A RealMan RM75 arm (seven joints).
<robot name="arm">
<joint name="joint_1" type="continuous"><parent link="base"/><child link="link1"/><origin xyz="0.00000 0.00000 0.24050" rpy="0.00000 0.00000 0.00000"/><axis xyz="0 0 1"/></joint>
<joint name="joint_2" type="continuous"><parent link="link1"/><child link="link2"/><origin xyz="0.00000 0.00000 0.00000" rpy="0.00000 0.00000 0.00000"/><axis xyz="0 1 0"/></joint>
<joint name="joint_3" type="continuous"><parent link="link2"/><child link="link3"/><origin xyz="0.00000 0.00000 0.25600" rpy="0.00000 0.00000 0.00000"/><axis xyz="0 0 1"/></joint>
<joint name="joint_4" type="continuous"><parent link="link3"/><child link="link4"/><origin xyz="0.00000 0.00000 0.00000" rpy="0.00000 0.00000 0.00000"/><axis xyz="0 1 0"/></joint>
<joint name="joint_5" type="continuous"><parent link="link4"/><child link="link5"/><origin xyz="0.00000 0.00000 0.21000" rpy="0.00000 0.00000 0.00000"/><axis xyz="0 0 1"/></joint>
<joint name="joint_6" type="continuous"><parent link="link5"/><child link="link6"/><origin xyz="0.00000 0.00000 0.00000" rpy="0.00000 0.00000 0.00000"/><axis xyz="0 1 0"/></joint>
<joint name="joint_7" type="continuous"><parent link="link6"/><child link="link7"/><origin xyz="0.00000 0.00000 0.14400" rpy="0.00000 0.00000 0.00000"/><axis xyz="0 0 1"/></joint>
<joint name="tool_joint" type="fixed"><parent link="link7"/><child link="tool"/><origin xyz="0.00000 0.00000 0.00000" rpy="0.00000 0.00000 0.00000"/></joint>
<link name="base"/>
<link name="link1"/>
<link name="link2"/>
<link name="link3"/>
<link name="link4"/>
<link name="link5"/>
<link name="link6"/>
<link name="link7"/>
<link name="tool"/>
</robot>
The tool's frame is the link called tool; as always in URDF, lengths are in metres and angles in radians. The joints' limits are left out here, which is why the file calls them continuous.
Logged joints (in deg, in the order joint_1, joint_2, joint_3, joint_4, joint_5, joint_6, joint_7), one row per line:
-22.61, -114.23, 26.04, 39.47, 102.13, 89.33, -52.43
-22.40, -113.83, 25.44, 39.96, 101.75, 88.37, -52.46
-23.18, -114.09, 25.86, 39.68, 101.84, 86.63, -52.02
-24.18, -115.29, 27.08, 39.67, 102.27, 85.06, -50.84
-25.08, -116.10, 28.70, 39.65, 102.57, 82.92, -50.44
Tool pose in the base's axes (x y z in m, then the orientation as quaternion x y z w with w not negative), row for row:
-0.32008, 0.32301, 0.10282, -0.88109, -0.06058, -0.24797, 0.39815
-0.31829, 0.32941, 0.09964, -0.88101, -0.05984, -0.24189, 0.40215
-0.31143, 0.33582, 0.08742, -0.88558, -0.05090, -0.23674, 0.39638
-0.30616, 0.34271, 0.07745, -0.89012, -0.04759, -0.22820, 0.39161
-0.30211, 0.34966, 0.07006, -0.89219, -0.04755, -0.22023, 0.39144
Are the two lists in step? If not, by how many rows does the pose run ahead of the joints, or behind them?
The pose runs 1 row ahead of the joints: the pose in row i belongs to the joints in row i + 1.
